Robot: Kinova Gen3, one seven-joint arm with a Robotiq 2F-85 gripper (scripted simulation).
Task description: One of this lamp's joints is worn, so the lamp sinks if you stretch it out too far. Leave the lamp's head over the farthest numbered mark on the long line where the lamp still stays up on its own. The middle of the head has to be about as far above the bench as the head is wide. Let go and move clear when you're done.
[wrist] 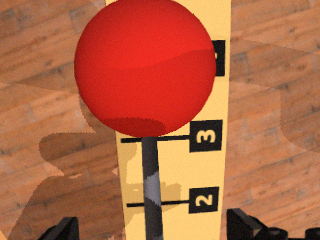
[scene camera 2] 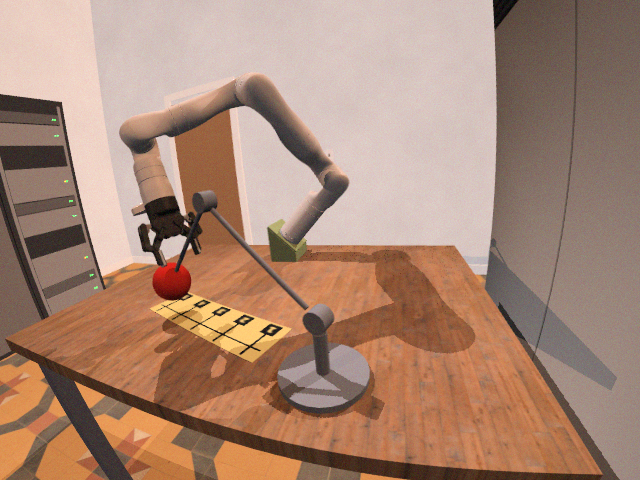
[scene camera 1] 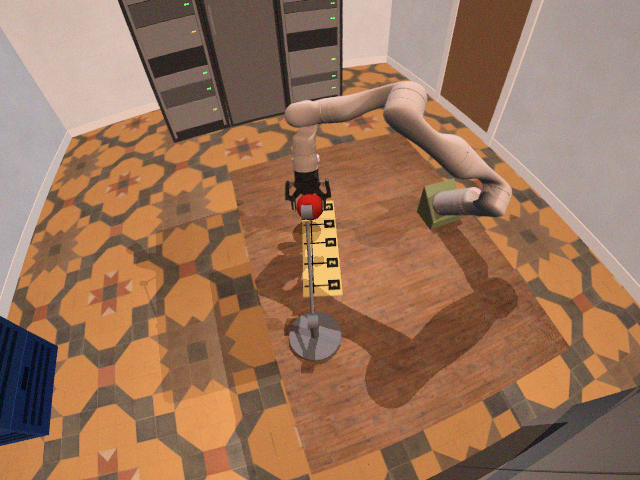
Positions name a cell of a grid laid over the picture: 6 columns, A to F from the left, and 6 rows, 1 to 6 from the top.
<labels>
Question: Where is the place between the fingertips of my gripper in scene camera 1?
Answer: C3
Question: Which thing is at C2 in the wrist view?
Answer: A red ball head.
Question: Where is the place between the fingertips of my gripper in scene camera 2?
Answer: B4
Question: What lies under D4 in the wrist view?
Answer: A yellow numbered strip.
</labels>
